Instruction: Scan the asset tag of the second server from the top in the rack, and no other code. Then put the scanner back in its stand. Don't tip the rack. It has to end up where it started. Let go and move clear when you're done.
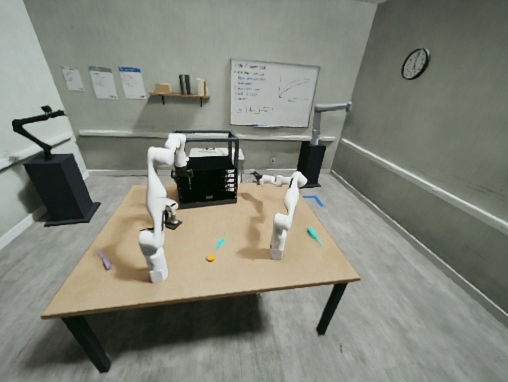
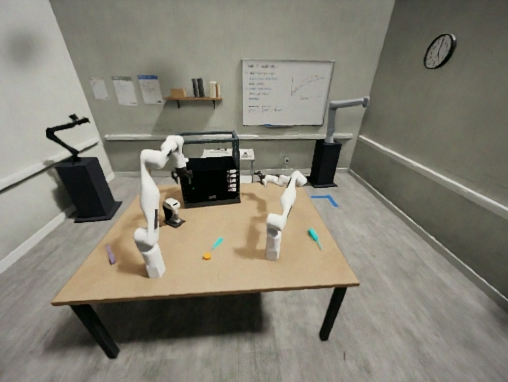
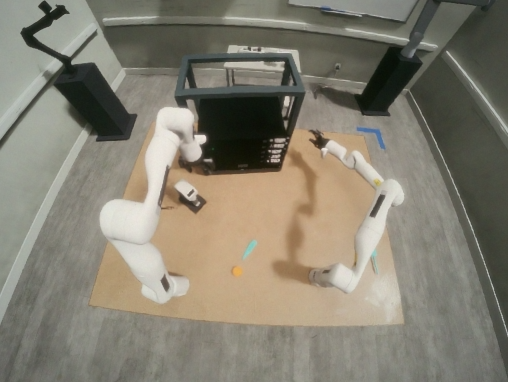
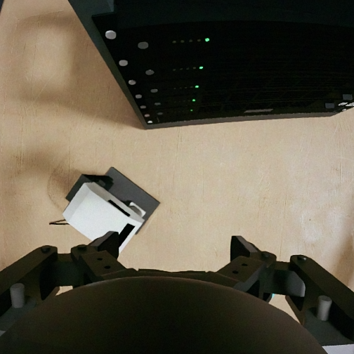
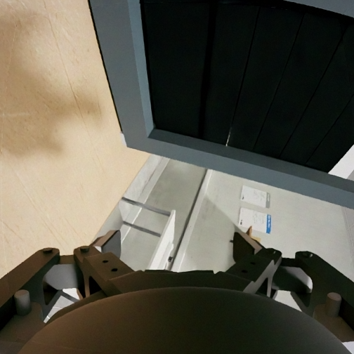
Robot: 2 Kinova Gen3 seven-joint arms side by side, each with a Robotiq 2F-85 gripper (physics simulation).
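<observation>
The dark rack stands upright at the table's back, with servers low in it and white labels at their right ends; the codes are too small to read. The white scanner sits in its black stand, in front of the rack's left side. My left gripper is open and empty, above the table by the rack's left front. My right gripper is open and empty, right of the rack.
On the wooden table lie a teal tool, an orange disc, a teal screwdriver at the right and a purple strip at the left. A thin dark cable lies beside the stand.
</observation>
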